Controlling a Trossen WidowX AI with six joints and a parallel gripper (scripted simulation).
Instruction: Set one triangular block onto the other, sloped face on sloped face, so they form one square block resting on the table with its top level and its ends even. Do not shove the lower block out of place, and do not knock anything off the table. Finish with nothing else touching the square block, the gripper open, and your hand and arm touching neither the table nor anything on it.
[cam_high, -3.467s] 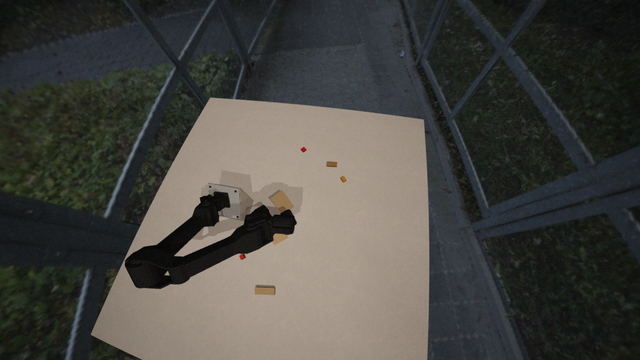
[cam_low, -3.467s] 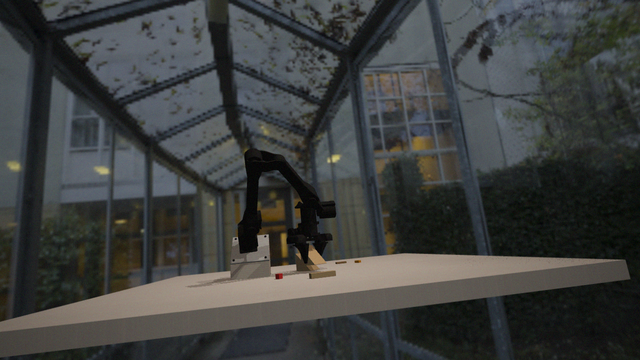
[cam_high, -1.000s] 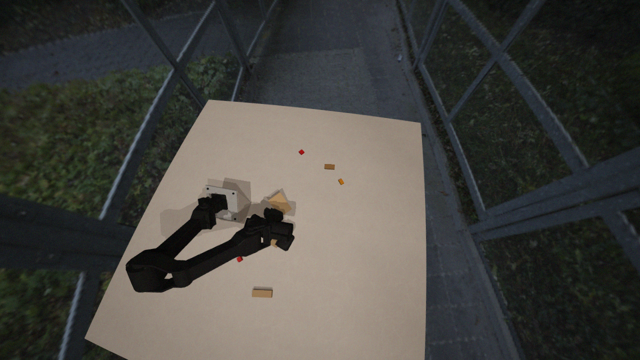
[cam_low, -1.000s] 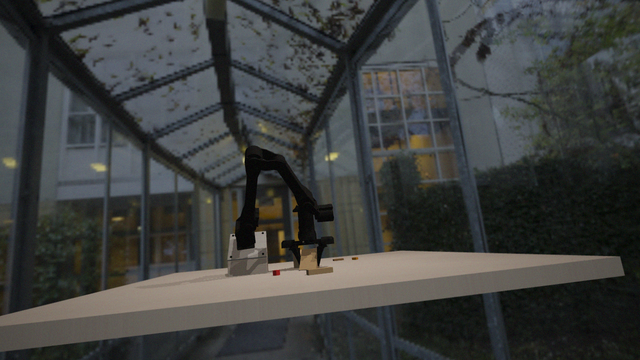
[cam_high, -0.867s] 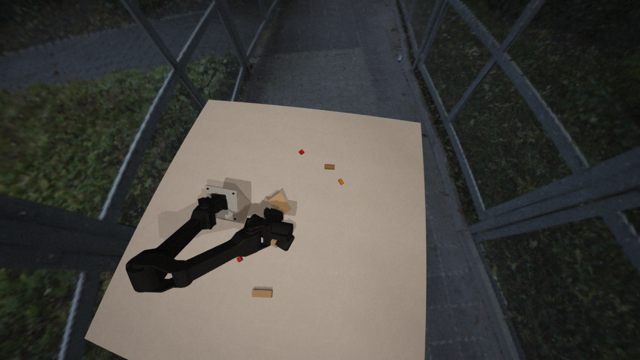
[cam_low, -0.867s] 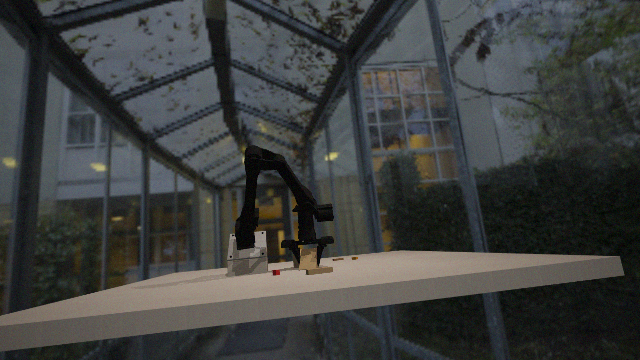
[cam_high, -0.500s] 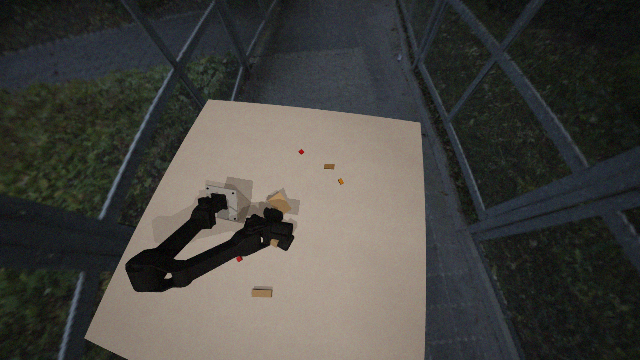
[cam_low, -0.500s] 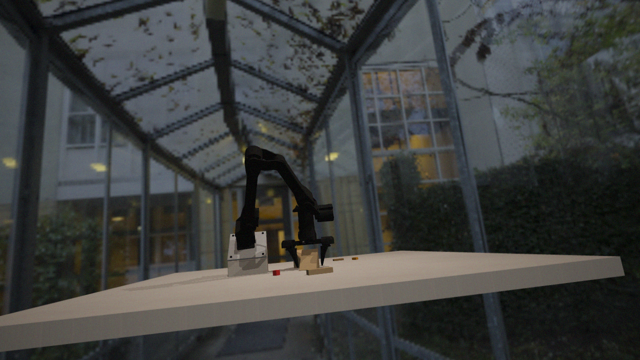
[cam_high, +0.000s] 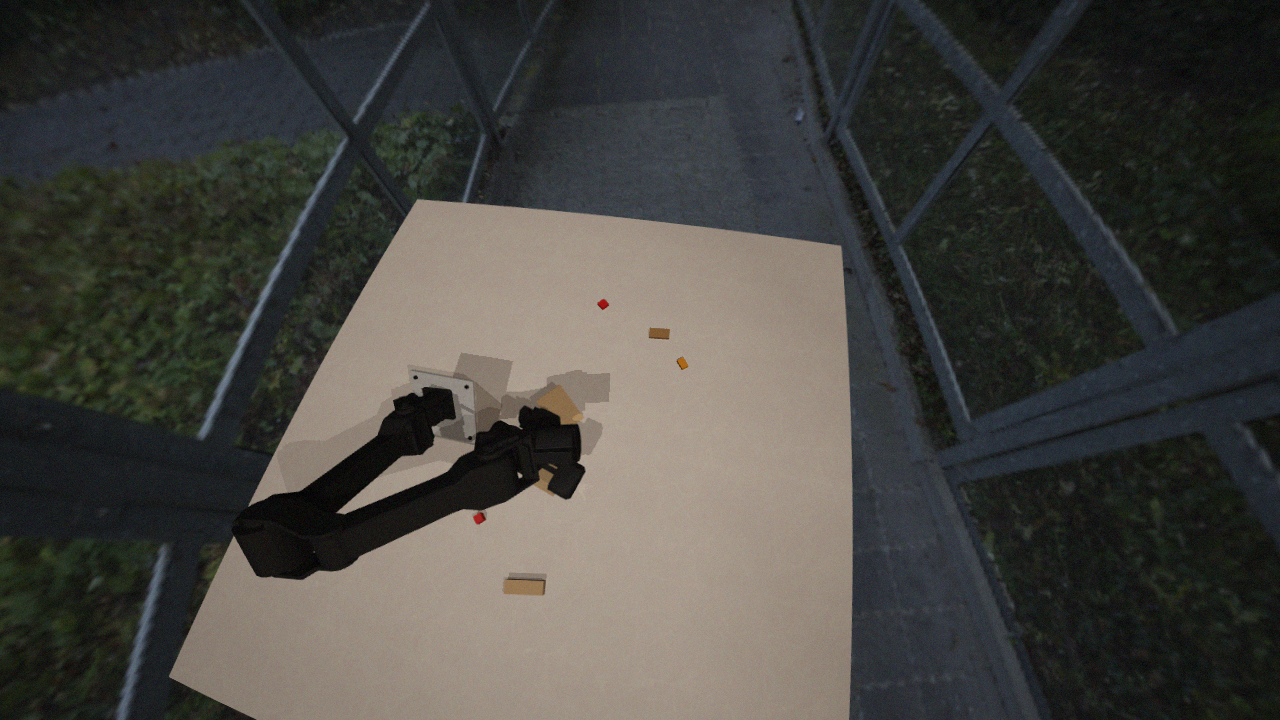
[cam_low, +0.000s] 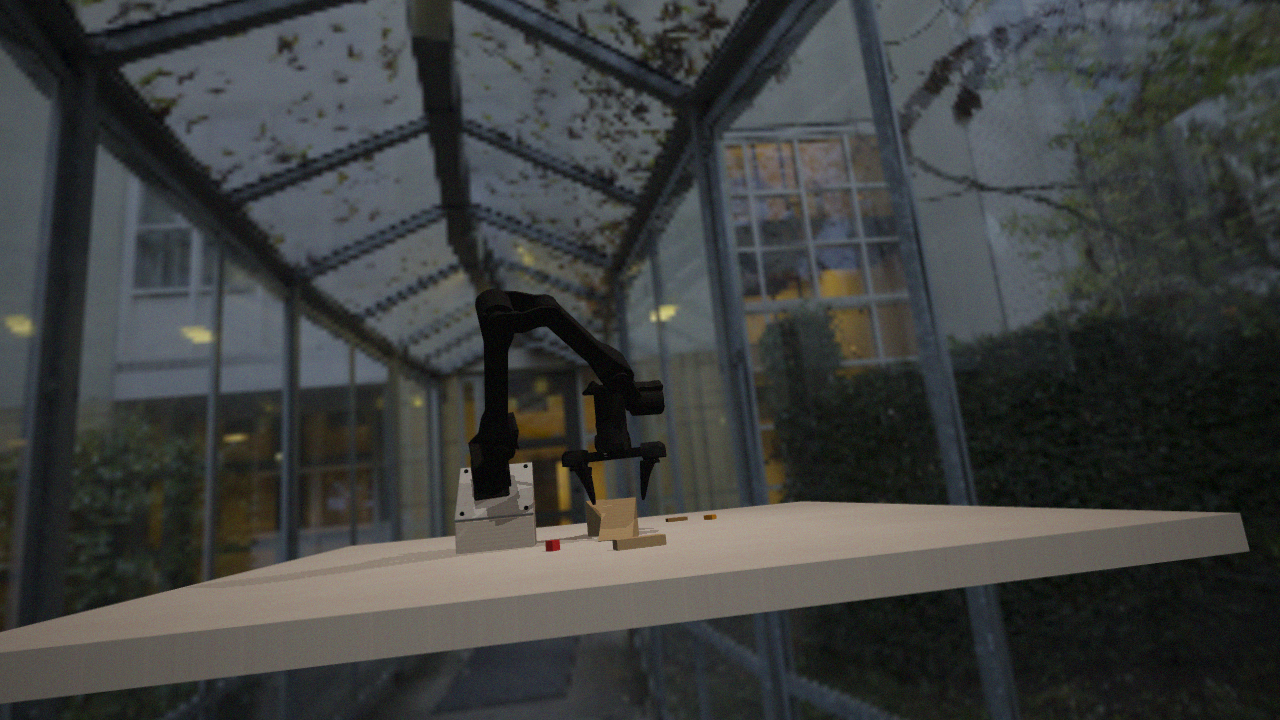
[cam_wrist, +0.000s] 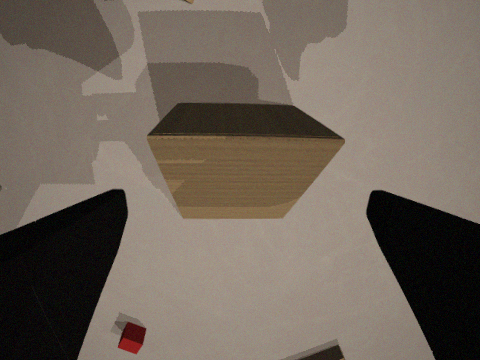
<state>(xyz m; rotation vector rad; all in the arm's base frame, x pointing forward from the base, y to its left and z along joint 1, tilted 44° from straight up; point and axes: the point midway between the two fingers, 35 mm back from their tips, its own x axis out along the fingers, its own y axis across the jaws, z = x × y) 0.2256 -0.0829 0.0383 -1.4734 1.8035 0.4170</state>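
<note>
My gripper tip is 13 cm past the red cube, 12 cm to the left of it and 6 cm above it. The rest, counted from my gripper tip: small brown block (35 cm to the left, 19 cm ahead, 6 cm below); orange piece (27 cm to the left, 25 cm ahead, 6 cm below); flat wooden piece (22 cm to the right, 6 cm below, 1 cm behind).
</note>
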